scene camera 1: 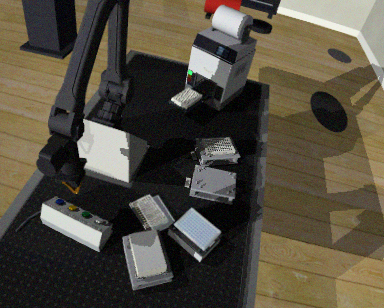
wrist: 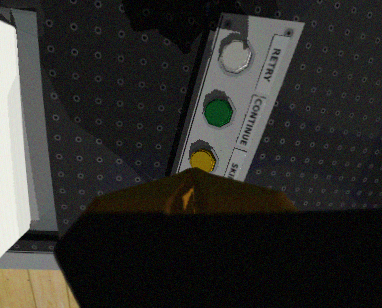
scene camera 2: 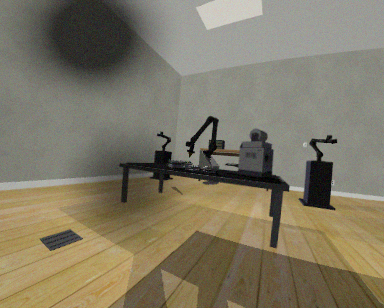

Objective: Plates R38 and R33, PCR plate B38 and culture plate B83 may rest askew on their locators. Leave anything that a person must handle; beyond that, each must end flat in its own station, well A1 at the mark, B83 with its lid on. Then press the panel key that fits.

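My gripper [scene camera 1: 75,189] [scene camera 2: 190,153] [wrist: 193,177] is shut and empty, above the key panel [scene camera 1: 75,226] [wrist: 197,105]. In the wrist view its tips overlap the panel beside the yellow key [scene camera 1: 73,208] [wrist: 202,161]; the green key [scene camera 1: 86,214] [wrist: 218,113] is labelled CONTINUE and the white key [scene camera 1: 101,221] [wrist: 235,56] RETRY. A blue key [scene camera 1: 60,201] is at the panel's far left. A pale blue plate [scene camera 1: 198,228], a ribbed plate [scene camera 1: 148,212], a pale smooth-topped plate [scene camera 1: 148,254] and a white well plate [scene camera 1: 220,146] rest on stations. Plate labels are unreadable.
A grey station [scene camera 1: 214,183] bears no plate. A grey machine [scene camera 1: 220,65] [scene camera 2: 256,157] with a green light holds a white plate [scene camera 1: 186,97] on its front tray. A large white slanted board [scene camera 1: 107,152] [wrist: 9,140] stands beside the arm, behind the panel.
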